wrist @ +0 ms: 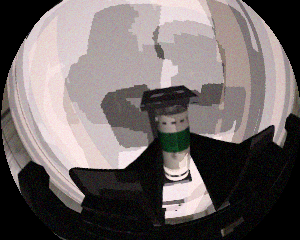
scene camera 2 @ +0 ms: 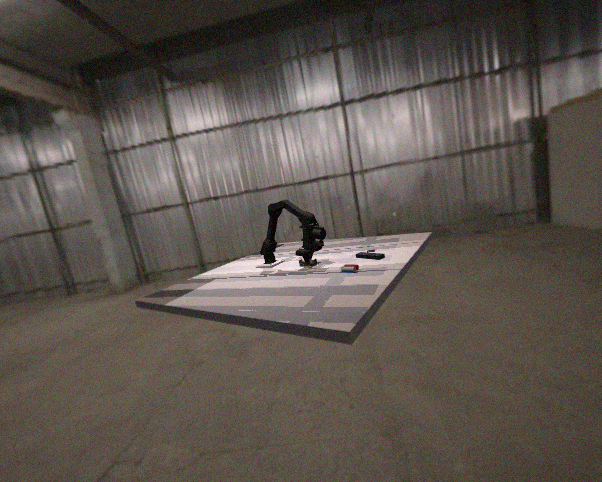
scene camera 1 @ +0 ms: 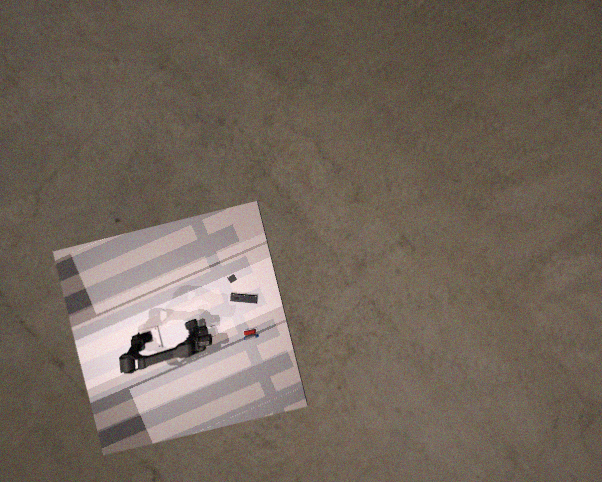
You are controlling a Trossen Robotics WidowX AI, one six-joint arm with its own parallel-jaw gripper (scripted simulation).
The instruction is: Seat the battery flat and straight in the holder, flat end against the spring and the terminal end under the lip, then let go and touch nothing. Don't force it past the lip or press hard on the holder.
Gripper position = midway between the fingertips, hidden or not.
I see my gripper [wrist: 173,139] and a battery [wrist: 173,128].
Scene camera 1 does not show the battery, which is hidden by my gripper.
